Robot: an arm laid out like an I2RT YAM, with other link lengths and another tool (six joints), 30 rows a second.
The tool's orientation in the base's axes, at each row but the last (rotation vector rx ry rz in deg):
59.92 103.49 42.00
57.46 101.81 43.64
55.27 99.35 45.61
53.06 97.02 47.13
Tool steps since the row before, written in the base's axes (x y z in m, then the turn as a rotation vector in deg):
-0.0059 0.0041 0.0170 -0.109 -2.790 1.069
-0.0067 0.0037 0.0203 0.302 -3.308 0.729
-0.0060 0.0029 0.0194 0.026 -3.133 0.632
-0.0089 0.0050 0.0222 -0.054 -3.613 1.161
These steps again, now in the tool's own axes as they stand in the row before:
-0.0018 0.0136 -0.0123 -2.868 -0.475 -0.700
-0.0036 0.0165 -0.0136 -3.278 -0.877 -0.228
-0.0044 0.0163 -0.0117 -3.021 -0.944 -0.442
-0.0035 0.0197 -0.0141 -3.655 -0.736 -0.708

